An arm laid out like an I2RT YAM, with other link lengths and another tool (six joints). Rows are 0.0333 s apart.
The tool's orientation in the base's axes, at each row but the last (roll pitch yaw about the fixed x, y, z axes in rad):
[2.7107, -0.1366, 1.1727]
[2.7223, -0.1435, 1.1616]
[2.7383, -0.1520, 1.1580]
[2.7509, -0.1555, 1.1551]
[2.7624, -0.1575, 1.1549]
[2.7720, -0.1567, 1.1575]
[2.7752, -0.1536, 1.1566]
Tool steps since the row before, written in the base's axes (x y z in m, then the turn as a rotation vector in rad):
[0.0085, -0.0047, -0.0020, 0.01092, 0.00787, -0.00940]
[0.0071, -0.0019, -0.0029, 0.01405, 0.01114, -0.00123]
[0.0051, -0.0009, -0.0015, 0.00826, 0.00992, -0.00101]
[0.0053, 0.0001, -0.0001, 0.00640, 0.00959, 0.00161]
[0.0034, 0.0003, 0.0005, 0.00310, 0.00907, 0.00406]
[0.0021, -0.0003, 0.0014, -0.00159, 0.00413, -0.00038]
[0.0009, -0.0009, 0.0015, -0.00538, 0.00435, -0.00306]
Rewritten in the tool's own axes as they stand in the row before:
[-0.0013, 0.0080, 0.0057, 0.01010, 0.00183, 0.01281]
[0.0007, 0.0054, 0.0057, 0.01547, 0.00631, 0.00662]
[0.0010, 0.0040, 0.0035, 0.01210, 0.00217, 0.00405]
[0.0022, 0.0043, 0.0022, 0.01147, 0.00177, 0.00091]
[0.0017, 0.0029, 0.0009, 0.01007, 0.00016, -0.00264]
[0.0008, 0.0024, -0.0005, 0.00305, -0.00322, -0.00032]
[-0.0002, 0.0017, -0.0010, 0.00133, -0.00742, 0.00069]

